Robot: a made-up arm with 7 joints.
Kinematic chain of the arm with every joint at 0, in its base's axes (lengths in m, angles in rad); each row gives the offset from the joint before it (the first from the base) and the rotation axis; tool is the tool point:
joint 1: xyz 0 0 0.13 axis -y
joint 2: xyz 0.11 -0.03 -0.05 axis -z
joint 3: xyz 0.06 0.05 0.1 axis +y
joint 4: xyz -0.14 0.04 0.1 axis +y
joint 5: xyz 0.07 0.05 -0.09 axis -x
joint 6: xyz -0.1 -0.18 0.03 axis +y
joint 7: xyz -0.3 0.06 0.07 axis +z
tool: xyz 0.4 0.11 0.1
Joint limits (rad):
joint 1: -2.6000..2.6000
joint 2: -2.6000..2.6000
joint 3: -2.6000..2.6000
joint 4: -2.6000..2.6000
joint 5: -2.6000..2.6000
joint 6: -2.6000..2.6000
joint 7: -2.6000..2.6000
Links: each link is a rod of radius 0.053 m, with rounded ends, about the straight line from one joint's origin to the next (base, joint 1, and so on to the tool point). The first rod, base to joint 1, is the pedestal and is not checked.
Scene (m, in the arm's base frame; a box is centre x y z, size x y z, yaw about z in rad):
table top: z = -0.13
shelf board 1: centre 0.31 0.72 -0 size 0.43 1.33 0.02 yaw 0.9
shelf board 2: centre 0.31 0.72 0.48 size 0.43 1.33 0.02 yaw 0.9
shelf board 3: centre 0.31 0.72 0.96 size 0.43 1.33 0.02 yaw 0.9
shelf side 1: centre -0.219 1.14 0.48 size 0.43 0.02 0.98 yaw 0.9
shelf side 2: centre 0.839 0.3 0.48 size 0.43 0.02 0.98 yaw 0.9
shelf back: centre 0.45 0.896 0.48 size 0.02 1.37 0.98 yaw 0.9
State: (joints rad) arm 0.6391 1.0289 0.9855 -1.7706 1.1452 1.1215 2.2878
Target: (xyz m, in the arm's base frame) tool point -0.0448 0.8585 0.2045
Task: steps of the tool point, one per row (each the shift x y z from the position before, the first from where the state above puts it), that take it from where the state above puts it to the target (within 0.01 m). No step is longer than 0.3 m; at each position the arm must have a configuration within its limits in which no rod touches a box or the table.
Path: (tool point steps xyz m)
1: -0.2162 0.0698 0.0603
2: -0.2555 0.0268 -0.0204
3: -0.2226 -0.0421 -0.0685
4: -0.1501 -0.0804 -0.0743
5: -0.0832 -0.0680 -0.0675
6: 0.0252 0.0115 0.0137
7: 0.0426 0.0477 -0.0028
8: 0.0541 0.0695 -0.0309
9: 0.0528 0.0688 -0.0713
10: 0.0303 0.0401 -0.1136
11: -0.0127 -0.0167 -0.1372
12: 0.0367 0.0904 -0.0488
13: 0.0741 0.0879 -0.0048
14: 0.0864 0.0703 0.0537

